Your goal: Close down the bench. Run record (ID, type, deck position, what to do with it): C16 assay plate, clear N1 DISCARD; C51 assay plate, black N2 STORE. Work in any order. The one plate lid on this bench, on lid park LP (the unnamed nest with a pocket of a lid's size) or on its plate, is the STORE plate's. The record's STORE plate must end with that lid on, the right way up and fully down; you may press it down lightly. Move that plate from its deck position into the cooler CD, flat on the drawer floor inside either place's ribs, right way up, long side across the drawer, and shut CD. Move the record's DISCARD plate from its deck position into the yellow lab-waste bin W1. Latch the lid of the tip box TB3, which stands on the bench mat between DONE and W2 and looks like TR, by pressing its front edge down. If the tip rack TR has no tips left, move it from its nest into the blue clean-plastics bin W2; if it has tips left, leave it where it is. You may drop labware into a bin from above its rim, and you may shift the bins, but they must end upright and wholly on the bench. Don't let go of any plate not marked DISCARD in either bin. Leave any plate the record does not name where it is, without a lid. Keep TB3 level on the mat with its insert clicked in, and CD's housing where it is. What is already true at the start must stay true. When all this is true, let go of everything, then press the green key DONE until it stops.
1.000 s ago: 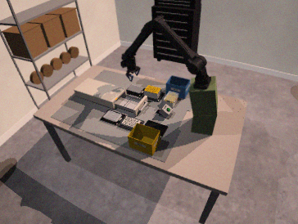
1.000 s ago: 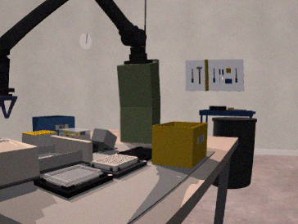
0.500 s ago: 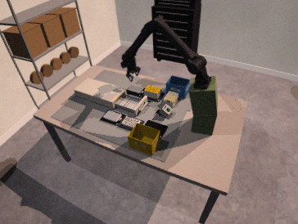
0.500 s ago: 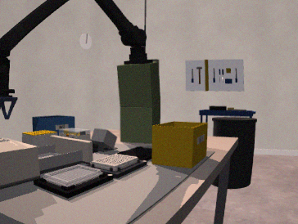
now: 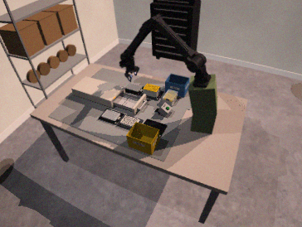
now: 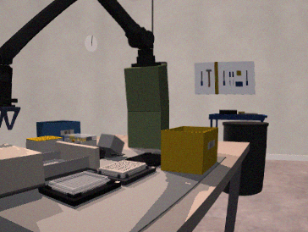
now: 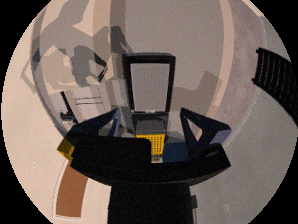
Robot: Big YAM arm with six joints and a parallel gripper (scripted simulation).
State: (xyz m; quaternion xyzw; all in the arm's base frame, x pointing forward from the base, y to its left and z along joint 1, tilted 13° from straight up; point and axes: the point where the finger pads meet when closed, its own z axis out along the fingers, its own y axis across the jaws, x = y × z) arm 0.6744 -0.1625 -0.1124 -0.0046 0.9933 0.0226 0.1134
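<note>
Right now my hand is 100 mm above the clear plate lid. Round my hand: black plate: 110 mm below; then black nest N2: 120 mm below; then yellow-topped tip rack TR: 180 mm behind, 70 mm below, 10 mm to the right.
</note>
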